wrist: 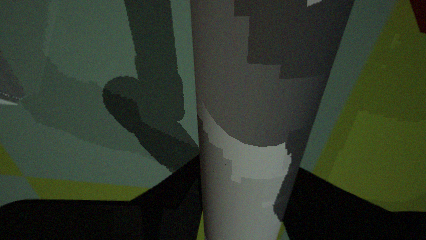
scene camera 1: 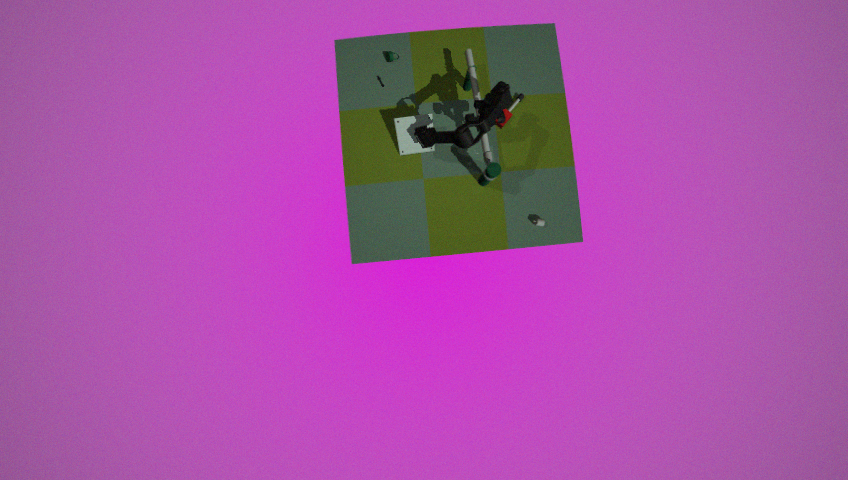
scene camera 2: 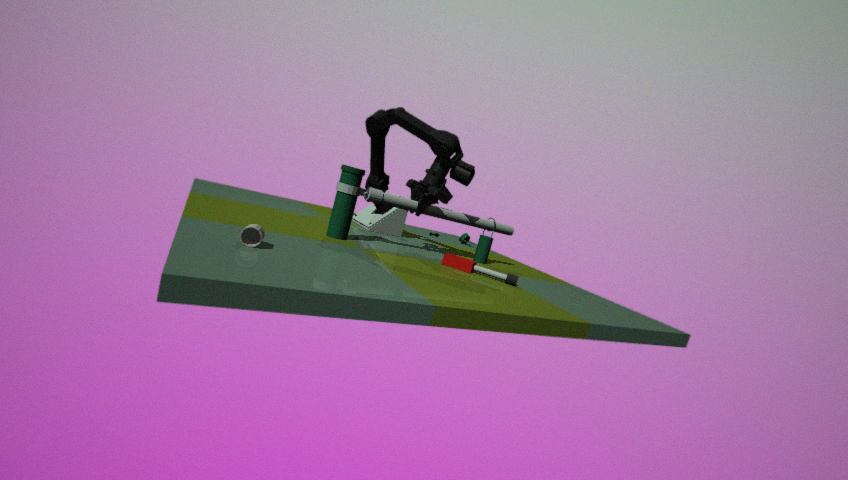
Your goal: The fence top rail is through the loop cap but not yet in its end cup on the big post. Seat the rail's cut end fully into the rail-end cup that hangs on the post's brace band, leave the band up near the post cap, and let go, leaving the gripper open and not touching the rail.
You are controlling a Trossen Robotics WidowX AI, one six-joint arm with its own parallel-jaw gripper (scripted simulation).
Scene:
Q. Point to a grey top rail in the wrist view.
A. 259, 79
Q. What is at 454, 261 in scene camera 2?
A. A red-handled tool.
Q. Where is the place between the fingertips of my gripper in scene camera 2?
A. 413, 214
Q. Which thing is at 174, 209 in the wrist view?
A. My gripper.

